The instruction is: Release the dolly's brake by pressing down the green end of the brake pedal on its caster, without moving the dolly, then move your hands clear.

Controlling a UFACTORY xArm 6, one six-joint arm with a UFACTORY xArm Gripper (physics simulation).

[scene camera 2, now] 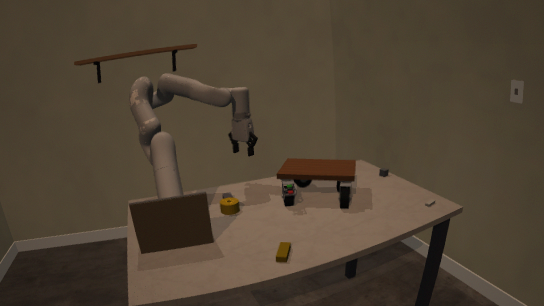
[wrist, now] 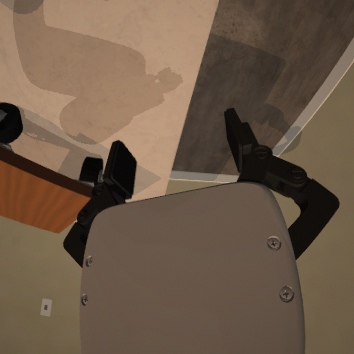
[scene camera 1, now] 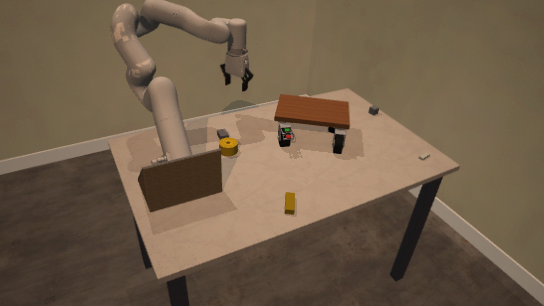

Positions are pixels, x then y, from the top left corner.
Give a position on a dolly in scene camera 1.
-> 333,114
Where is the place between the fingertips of the gripper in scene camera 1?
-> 236,87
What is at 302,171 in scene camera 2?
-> A dolly.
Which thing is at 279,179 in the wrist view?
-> The gripper.
